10 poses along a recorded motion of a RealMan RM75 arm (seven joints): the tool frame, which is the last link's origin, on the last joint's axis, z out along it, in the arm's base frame.
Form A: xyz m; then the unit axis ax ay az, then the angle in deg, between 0 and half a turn.
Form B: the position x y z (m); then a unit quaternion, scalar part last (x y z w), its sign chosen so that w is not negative. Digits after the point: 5 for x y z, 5 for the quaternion.
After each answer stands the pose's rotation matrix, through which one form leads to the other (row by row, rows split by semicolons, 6 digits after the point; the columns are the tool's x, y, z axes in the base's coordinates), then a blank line. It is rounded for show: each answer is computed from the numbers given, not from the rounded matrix.
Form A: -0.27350, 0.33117, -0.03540, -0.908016, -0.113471, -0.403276, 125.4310
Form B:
-0.27350, 0.33117, -0.03540, -0.80699, -0.10085, -0.35841, 0.45841
0.722747 0.491359 0.486006; -0.165831 -0.559382 0.812153; 0.670922 -0.667576 -0.322810

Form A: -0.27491, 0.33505, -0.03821, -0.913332, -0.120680, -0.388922, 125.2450
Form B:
-0.27491, 0.33505, -0.03821, -0.81104, -0.10716, -0.34536, 0.45985
0.738483 0.491456 0.461642; -0.143803 -0.554106 0.819931; 0.658759 -0.671891 -0.338525

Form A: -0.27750, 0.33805, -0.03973, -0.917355, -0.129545, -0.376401, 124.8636
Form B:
-0.27750, 0.33805, -0.03973, -0.81320, -0.11484, -0.33366, 0.46280
0.750961 0.495613 0.436378; -0.122073 -0.545250 0.829338; 0.648965 -0.676070 -0.348960

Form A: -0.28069, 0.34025, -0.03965, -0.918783, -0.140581, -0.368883, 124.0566
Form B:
-0.28069, 0.34025, -0.03965, -0.81145, -0.12416, -0.32579, 0.46904
0.756891 0.507110 0.412255; -0.104117 -0.529181 0.842097; 0.645194 -0.680299 -0.347734

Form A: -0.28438, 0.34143, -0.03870, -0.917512, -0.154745, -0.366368, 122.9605
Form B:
-0.28438, 0.34143, -0.03870, -0.80617, -0.13597, -0.32191, 0.47746
0.755774 0.526626 0.389193; -0.088173 -0.507087 0.857373; 0.648870 -0.682296 -0.336808

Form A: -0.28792, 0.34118, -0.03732, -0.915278, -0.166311, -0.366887, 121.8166
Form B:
-0.28792, 0.34118, -0.03732, -0.79981, -0.14533, -0.32060, 0.48621
0.752188 0.544231 0.371519; -0.079287 -0.484961 0.870934; 0.654161 -0.684563 -0.321631

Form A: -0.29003, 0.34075, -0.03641, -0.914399, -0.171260, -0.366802, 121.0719
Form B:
-0.29003, 0.34075, -0.03641, -0.79614, -0.14911, -0.31936, 0.49188
0.751549 0.551597 0.361822; -0.076750 -0.471646 0.878442; 0.655198 -0.687962 -0.312130

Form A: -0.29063, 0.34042, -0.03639, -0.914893, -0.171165, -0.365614, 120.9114
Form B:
-0.29063, 0.34042, -0.03639, -0.79593, -0.14891, -0.31807, 0.49310
0.753309 0.550727 0.359480; -0.076639 -0.469364 0.879673; 0.653186 -0.690215 -0.311369

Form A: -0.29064, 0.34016, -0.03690, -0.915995, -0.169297, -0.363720, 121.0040
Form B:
-0.29064, 0.34016, -0.03690, -0.79726, -0.14735, -0.31657, 0.49239
0.756140 0.546710 0.359669; -0.076802 -0.471673 0.878422; 0.649888 -0.691833 -0.314662

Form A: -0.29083, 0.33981, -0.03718, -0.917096, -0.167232, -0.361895, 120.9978
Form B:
-0.29083, 0.33981, -0.03718, -0.79819, -0.14555, -0.31497, 0.49244
0.759213 0.542565 0.359470; -0.077859 -0.472636 0.877812; 0.646168 -0.694434 -0.316588

